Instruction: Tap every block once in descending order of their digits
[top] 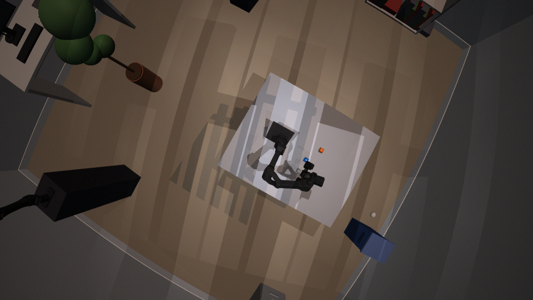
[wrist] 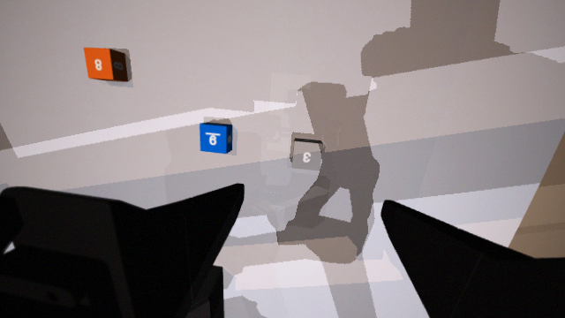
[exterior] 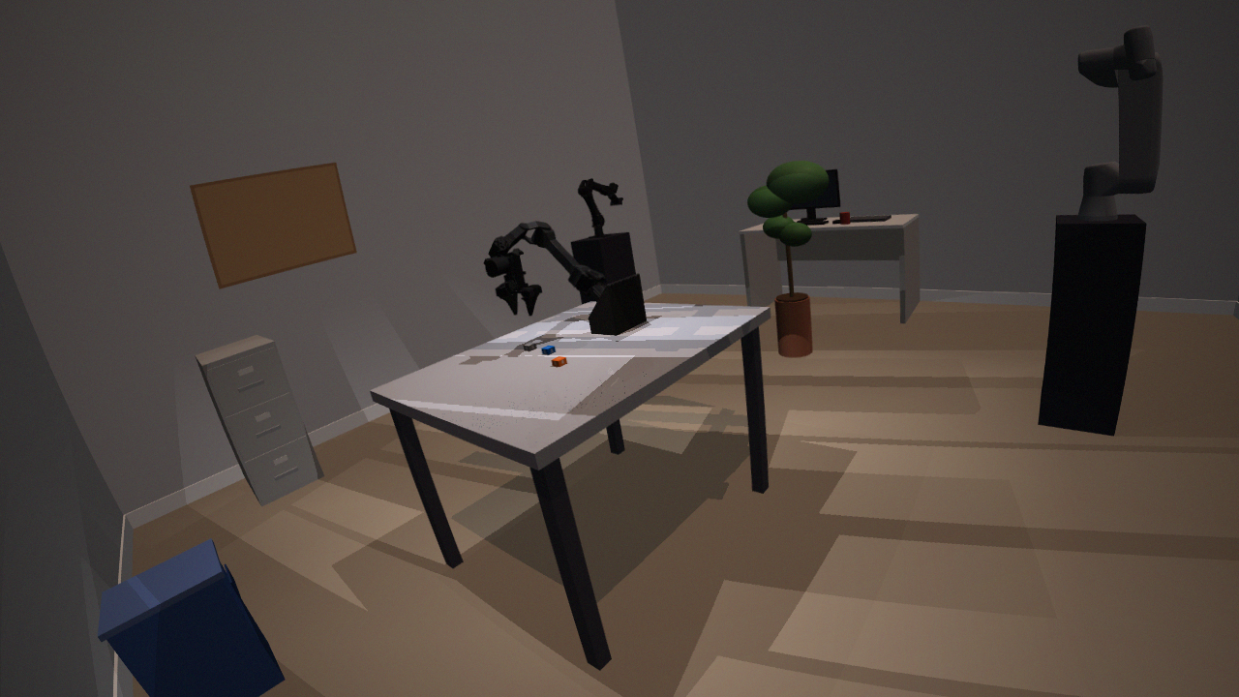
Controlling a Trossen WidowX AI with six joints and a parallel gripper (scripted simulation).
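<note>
Right now my gripper tip is 11 cm to the right of the blue block and 11 cm above it. Round my gripper tip: orange block (24 cm to the left, 11 cm below, 7 cm ahead); then grey block (11 cm below).
</note>
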